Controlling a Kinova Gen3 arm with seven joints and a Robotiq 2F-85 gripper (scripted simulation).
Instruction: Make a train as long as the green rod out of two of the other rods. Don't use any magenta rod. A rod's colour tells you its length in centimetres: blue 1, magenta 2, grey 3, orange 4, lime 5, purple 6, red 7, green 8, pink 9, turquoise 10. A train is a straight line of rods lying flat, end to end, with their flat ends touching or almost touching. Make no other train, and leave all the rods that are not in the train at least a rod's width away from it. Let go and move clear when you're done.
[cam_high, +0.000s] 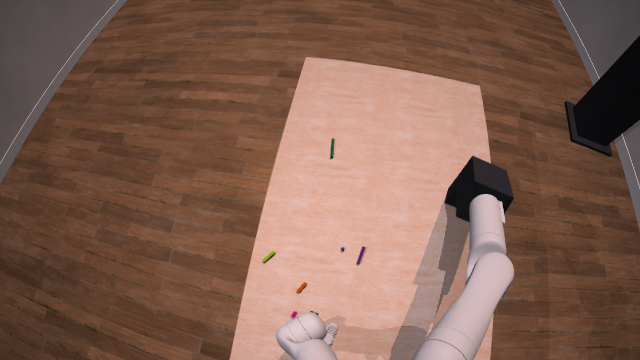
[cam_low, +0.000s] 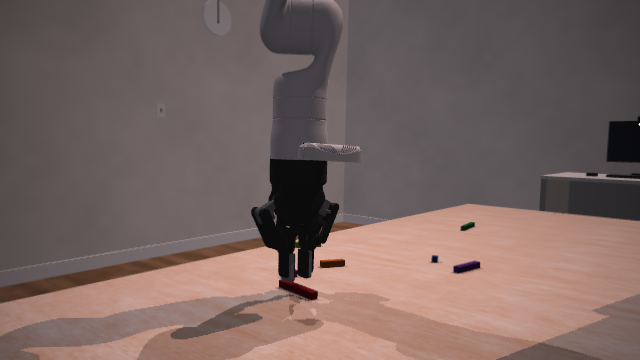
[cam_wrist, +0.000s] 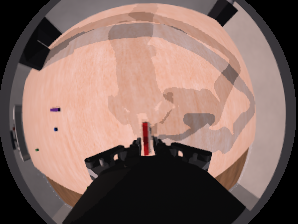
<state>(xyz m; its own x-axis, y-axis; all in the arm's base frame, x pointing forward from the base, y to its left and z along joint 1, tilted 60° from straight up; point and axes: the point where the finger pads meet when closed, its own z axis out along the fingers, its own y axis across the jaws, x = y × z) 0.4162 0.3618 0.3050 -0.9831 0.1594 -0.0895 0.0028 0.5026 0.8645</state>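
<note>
Now: the red rod 3 cm below my hand. Also, from my hand: lime rod 20 cm to the right, 20 cm ahead, 3 cm below; orange rod 13 cm to the right, 7 cm ahead, 3 cm below; magenta rod 6 cm ahead, 4 cm to the right, 3 cm below.
</note>
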